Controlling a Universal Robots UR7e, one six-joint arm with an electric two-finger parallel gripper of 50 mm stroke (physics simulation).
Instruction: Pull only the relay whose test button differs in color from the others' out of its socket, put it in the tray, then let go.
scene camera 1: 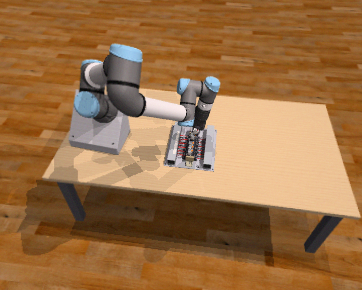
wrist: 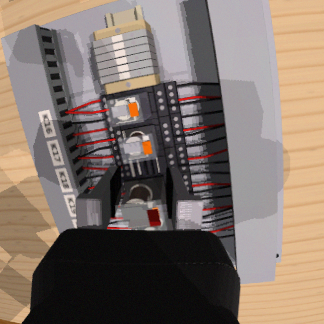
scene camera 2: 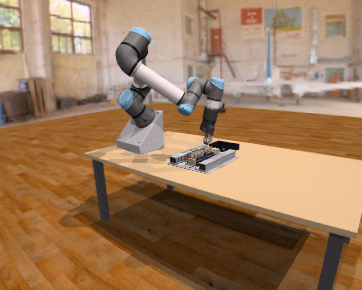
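Where they show: gripper, fingertip midpoint: (scene camera 1: 195,133) (wrist: 143,182) (scene camera 2: 207,142); arm's base, link origin: (scene camera 1: 104,109) (scene camera 2: 146,118).
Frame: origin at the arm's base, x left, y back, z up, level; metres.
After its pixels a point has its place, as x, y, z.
My gripper (scene camera 1: 195,132) {-0.007, -0.501, -0.090} (scene camera 2: 208,142) {-0.007, -0.501, -0.090} (wrist: 143,182) {-0.007, -0.501, -0.090} is shut on a clear-cased relay (wrist: 134,215) {-0.013, -0.502, -0.057} with a dark red test button, seen between the fingers in the wrist view. The relay is raised above the socket row; its lower end is hidden. Two other relays, the upper one (wrist: 131,110) {0.037, -0.492, -0.122} and the lower one (wrist: 137,146) {0.009, -0.492, -0.123}, have orange buttons and sit in the row beyond the gripper. Any relays under the gripper body are hidden. The black tray (scene camera 2: 231,146) {0.294, -0.474, -0.181} lies behind the panel in scene camera 2; I cannot make it out in scene camera 1.
The panel (scene camera 1: 212,167) {-0.152, -0.616, -0.189} (wrist: 252,200) carries wire ducts on both sides, the left one (wrist: 52,75) {0.080, -0.406, -0.166} and the right one (wrist: 202,50) {0.078, -0.551, -0.189}, with red and black wires. A grey terminal block (wrist: 125,57) {0.079, -0.488, -0.145} stands at the row's end. The panel lies on the wooden table (scene camera 1: 280,155) {0.000, -0.980, -0.192} (scene camera 2: 280,185) {-0.104, -0.965, -0.192}.
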